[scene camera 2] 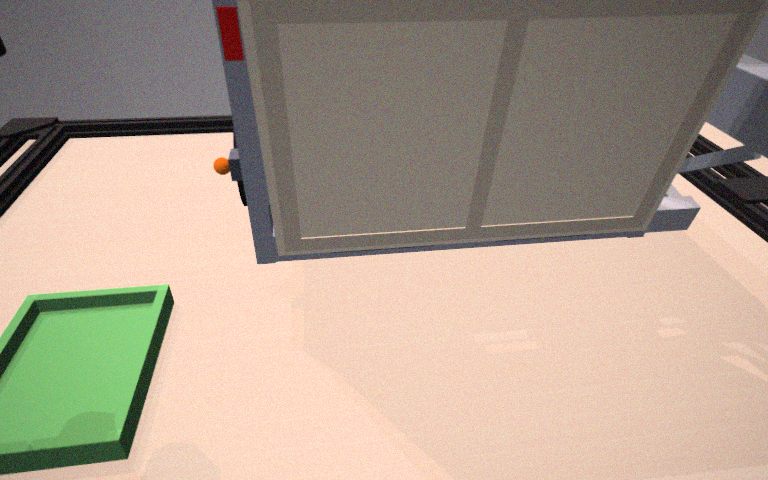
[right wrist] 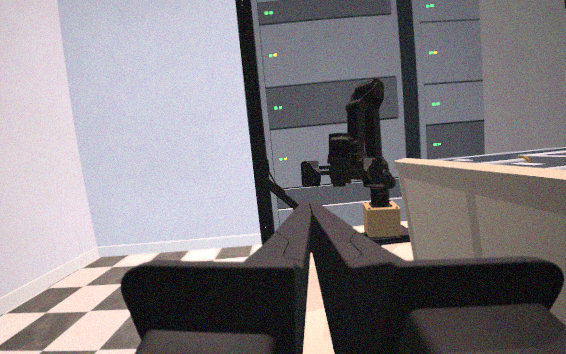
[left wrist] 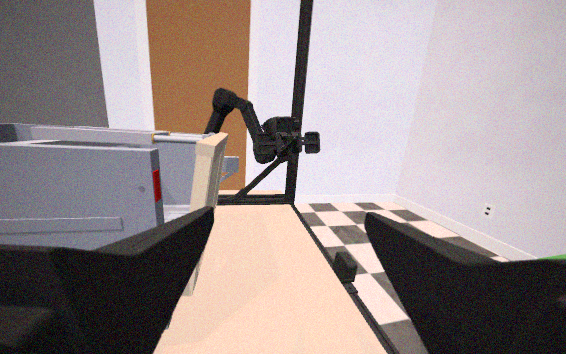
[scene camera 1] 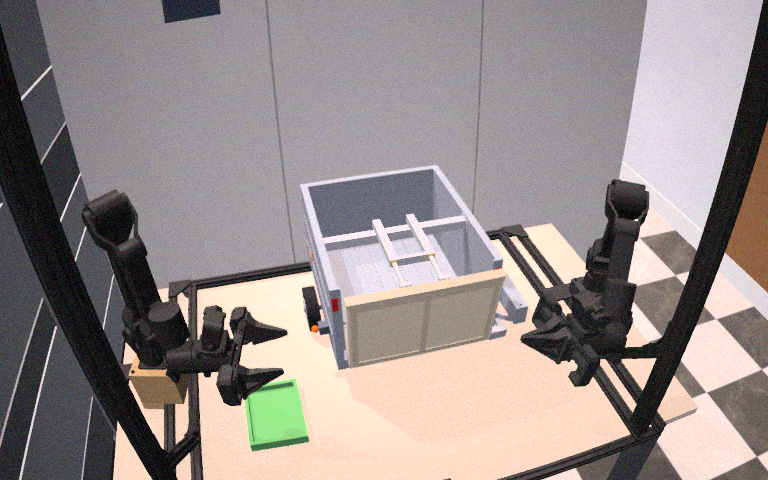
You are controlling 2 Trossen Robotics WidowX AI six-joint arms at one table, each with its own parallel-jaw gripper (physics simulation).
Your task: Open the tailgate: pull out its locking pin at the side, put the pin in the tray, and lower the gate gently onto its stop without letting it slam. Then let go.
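Places are measured from the left arm's base along level axes (x ahead, y up, z right), in centimetres.
Pixels of known places: left gripper, between the fingertips: (right wrist: 342,174) (left wrist: 290,216) (scene camera 1: 285,351); right gripper, between the fingertips: (right wrist: 308,211) (left wrist: 294,137) (scene camera 1: 521,338); left arm's base, origin of its link: (right wrist: 380,205) (scene camera 1: 155,358); right arm's base, origin of its link: (scene camera 1: 597,286).
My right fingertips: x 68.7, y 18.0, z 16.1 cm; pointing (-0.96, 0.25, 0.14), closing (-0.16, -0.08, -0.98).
For each thing: its top centre in the pictures, then the offset to it from my right fingertips.
- green tray, centre of its top: (scene camera 2: 66,357) (scene camera 1: 273,410) dx -44.0, dy -26.7, dz -9.4 cm
- black wheel, centre of its top: (scene camera 1: 309,291) dx -36.8, dy -18.5, dz -36.8 cm
The beige tailgate (scene camera 1: 387,328) (scene camera 2: 390,124) (left wrist: 204,172) (right wrist: 437,215) stands nearly upright at the rear of the grey trailer, its top leaning slightly outward in the left wrist view. The locking pin's orange knob (scene camera 1: 314,328) (scene camera 2: 221,165) sits at the bracket on the trailer's left side; its shaft is hidden. The green tray (scene camera 1: 277,416) (scene camera 2: 73,362) is empty at the lower left. My left gripper (scene camera 1: 284,352) (left wrist: 290,216) is open and empty, left of the tailgate and above the tray's far edge. My right gripper (scene camera 1: 522,339) (right wrist: 308,211) is shut and empty, right of the tailgate.
The grey trailer body (scene camera 1: 318,237) (left wrist: 75,192) stands at the table's middle, with a black wheel (scene camera 1: 309,308) near the knob. Two white rods (scene camera 1: 399,273) run inside to the tailgate. Black frame rails (scene camera 1: 195,350) and posts (scene camera 1: 702,271) border the table.
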